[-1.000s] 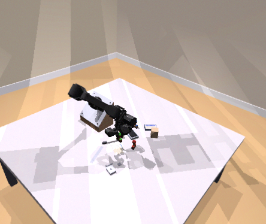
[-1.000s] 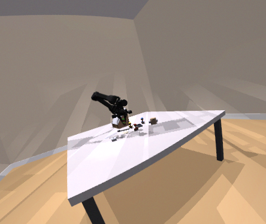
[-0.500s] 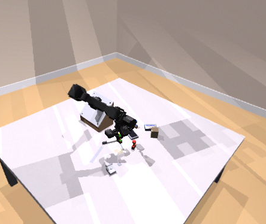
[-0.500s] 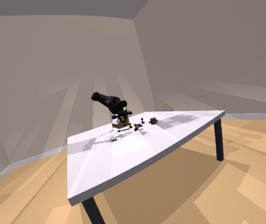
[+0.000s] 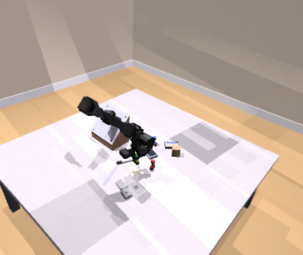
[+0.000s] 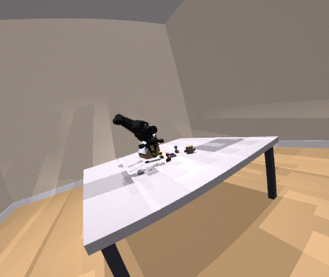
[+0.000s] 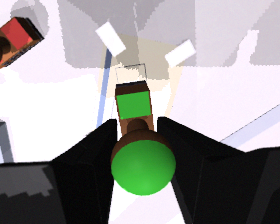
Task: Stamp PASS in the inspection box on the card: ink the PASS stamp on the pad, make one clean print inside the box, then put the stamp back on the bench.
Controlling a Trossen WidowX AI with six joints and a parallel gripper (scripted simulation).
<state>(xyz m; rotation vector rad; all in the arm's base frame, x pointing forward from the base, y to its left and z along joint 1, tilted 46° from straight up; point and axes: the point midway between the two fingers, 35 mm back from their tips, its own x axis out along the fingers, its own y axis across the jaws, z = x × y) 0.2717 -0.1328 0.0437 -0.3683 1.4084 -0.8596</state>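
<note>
The cream card lies 70 mm below my gripper tip and 10 mm behind it. Round my gripper tip: green-knobbed stamp right at my gripper tip; then red stamp 70 mm to the left, 70 mm ahead, 50 mm below; then pen 90 mm behind, 60 mm below.
</note>
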